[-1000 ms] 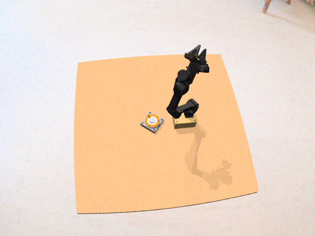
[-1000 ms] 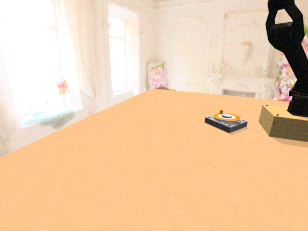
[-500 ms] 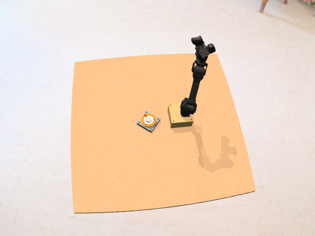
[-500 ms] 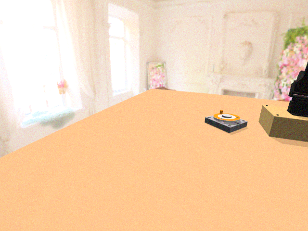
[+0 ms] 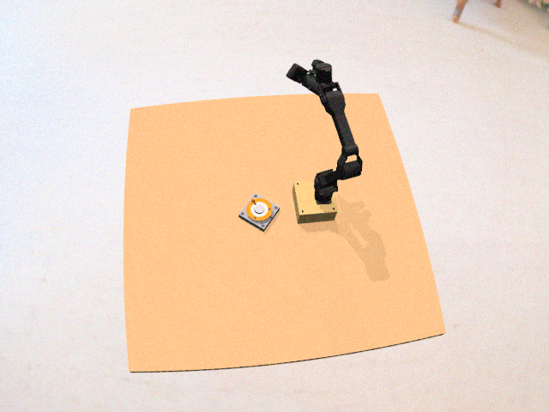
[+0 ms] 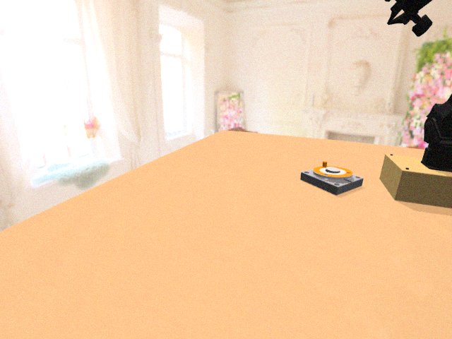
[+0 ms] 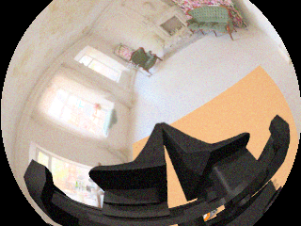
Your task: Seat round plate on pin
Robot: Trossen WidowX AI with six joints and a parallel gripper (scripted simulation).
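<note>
Now: gripper tip 470 mm above the base, 340 mm to the right of it and 140 mm short of it.
</note>
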